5 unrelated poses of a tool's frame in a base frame.
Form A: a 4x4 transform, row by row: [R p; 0 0 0 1], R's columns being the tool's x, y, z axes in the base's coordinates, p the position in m. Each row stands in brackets.
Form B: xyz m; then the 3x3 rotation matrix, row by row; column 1 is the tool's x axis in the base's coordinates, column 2 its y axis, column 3 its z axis. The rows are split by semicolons. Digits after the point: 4 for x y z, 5 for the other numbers.
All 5 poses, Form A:
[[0.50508 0.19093 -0.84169 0.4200], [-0.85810 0.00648 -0.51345 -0.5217], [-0.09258 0.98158 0.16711 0.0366], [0 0 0 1]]
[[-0.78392 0.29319 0.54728 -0.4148], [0.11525 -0.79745 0.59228 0.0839], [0.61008 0.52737 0.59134 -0.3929], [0 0 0 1]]
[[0.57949 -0.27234 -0.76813 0.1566], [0.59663 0.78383 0.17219 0.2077], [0.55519 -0.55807 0.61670 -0.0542], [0 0 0 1]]
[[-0.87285 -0.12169 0.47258 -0.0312], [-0.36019 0.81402 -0.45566 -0.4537], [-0.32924 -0.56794 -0.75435 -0.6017], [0 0 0 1]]
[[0.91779 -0.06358 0.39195 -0.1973], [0.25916 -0.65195 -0.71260 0.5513], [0.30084 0.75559 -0.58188 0.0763], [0 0 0 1]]
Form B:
0.4200 -0.5217 0.0366; 0.50508 0.19093 -0.84169; -0.85810 0.00648 -0.51345; -0.09258 0.98158 0.16711
-0.4148 0.0839 -0.3929; -0.78392 0.29319 0.54728; 0.11525 -0.79745 0.59228; 0.61008 0.52737 0.59134
0.1566 0.2077 -0.0542; 0.57949 -0.27234 -0.76813; 0.59663 0.78383 0.17219; 0.55519 -0.55807 0.61670
-0.0312 -0.4537 -0.6017; -0.87285 -0.12169 0.47258; -0.36019 0.81402 -0.45566; -0.32924 -0.56794 -0.75435
-0.1973 0.5513 0.0763; 0.91779 -0.06358 0.39195; 0.25916 -0.65195 -0.71260; 0.30084 0.75559 -0.58188

